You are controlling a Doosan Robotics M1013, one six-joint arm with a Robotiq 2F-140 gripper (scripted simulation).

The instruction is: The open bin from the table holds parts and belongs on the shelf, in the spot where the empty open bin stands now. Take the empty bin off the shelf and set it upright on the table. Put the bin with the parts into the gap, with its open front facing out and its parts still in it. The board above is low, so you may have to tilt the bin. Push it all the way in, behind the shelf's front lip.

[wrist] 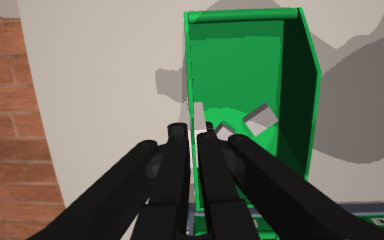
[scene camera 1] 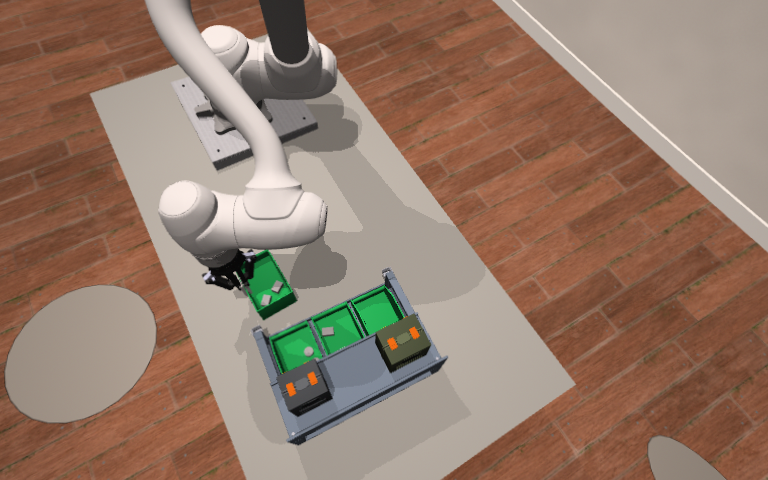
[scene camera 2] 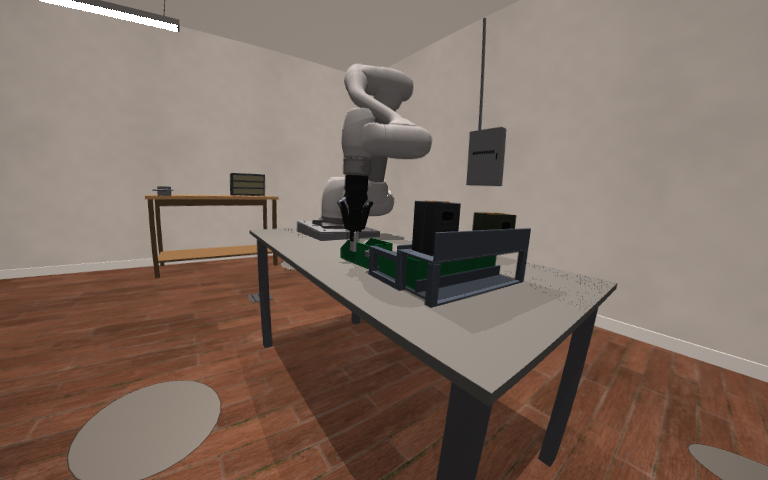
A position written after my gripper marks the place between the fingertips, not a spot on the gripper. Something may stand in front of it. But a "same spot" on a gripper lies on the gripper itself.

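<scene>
Thin green wall: visible in scene camera 1, the wrist view and scene camera 2 [358, 257]. Same spot on the wall: [scene camera 1: 266, 271] and [wrist: 254, 60]. My gripper: visible in scene camera 1, scene camera 2 and the wrist view [192, 116]. Same spot on the gripper: [scene camera 1: 233, 281] and [scene camera 2: 354, 219].
</scene>
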